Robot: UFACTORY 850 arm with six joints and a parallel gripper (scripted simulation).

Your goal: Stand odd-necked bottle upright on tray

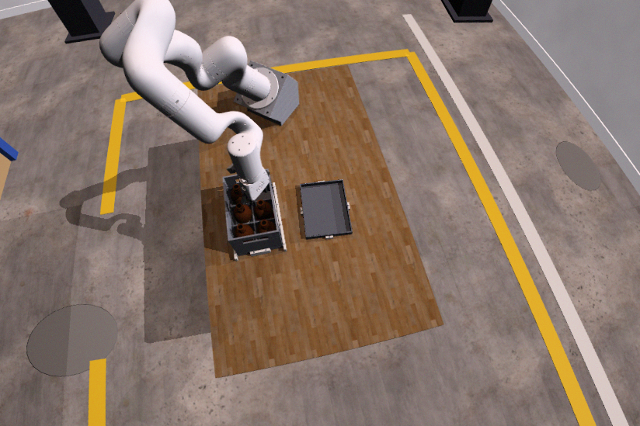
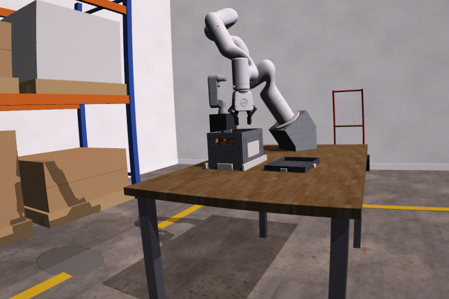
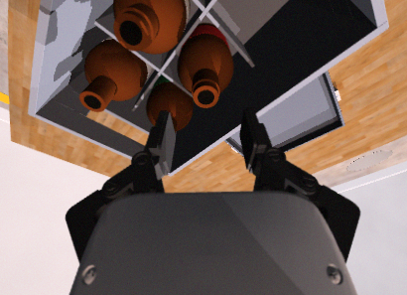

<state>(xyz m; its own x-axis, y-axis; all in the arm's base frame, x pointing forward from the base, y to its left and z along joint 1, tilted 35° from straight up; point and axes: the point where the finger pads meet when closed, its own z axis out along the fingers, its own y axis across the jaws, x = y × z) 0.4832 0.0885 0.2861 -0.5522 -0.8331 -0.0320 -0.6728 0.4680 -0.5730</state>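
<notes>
My hand is 14 cm above the grey divided crate and 4 cm to the left of it. The rest, counted from my hand: bottle: 13 cm below, 9 cm ahead, 8 cm to the right; grey tray: 25 cm to the left, 21 cm below, 2 cm behind.
</notes>
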